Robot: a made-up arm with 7 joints.
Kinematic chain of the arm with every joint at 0, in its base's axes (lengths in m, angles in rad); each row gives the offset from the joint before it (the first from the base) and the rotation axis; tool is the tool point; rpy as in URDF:
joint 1: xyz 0 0 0.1 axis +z
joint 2: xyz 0 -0.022 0.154 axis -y
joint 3: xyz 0 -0.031 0.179 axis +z
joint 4: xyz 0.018 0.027 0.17 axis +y
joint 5: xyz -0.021 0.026 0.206 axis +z
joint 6: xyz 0 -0.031 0.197 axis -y
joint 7: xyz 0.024 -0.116 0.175 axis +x
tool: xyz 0 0 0 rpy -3.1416 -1.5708 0
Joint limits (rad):
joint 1: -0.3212..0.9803
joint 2: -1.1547..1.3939
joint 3: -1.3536..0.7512
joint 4: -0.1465..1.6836
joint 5: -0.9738..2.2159
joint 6: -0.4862..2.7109
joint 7: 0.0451..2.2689
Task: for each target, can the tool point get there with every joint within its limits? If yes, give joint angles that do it. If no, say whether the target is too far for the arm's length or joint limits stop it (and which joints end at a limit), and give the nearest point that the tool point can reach.
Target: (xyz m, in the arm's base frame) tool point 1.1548 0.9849 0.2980
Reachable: no: too far | nearest point 0.7107 0.6061 0.3371 | short by 0.585 m
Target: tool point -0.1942 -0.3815 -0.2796
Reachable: no: joint limits stop it (at a limit: joint 1, joint 2, joint 4, joint 5) | nearest point 0.1276 -0.4234 -0.0544 | short by 0.395 m
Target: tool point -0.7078 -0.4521 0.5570
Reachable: yes | joints 0.4756 1.1294 -0.7129 0.2215 -0.1377 1.0621 0.7084
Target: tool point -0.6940 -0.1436 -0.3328
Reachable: no: joint limits stop it (at a limit: joint 2, joint 4, joint 5) | nearest point -0.7193 -0.1488 0.0810 | short by 0.415 m
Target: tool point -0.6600 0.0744 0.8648
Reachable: yes | joints -0.1271 1.1447 0.3455 0.2900 1.3497 0.5902 1.5914
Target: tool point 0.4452 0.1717 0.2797
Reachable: yes | joints 0.5633 -0.6660 0.1221 1.2717 1.6286 2.3255 0.6555
